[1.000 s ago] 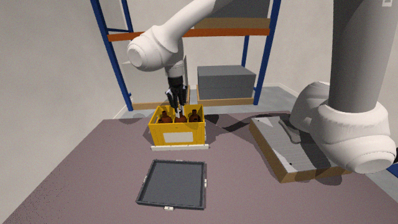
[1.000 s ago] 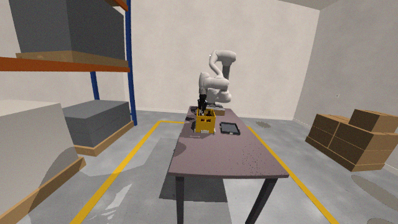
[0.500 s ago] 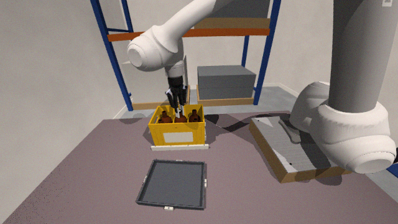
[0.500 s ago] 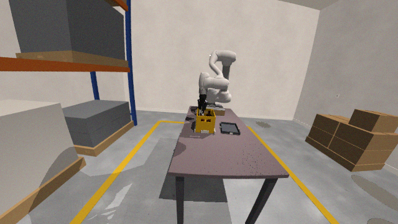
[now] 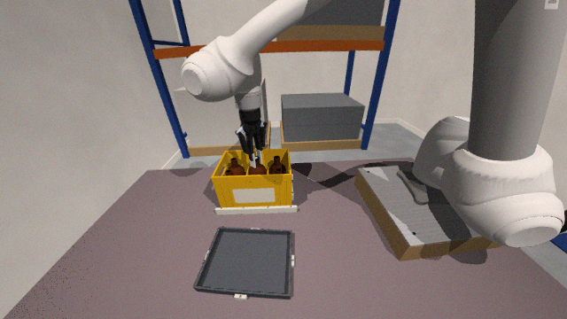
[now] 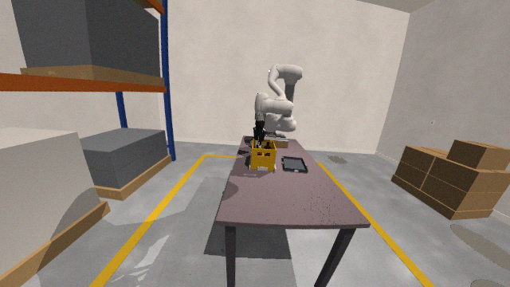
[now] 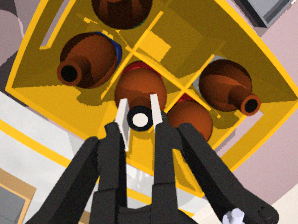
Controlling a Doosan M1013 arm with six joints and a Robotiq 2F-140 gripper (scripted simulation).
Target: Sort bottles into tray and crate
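Now: the brown capped bottle 7 cm below my hand. The rest, counted from my hand: yellow crate (8 cm below, 4 cm to the left, 1 cm behind); dark grey tray (32 cm to the left, 15 cm below, 5 cm behind).
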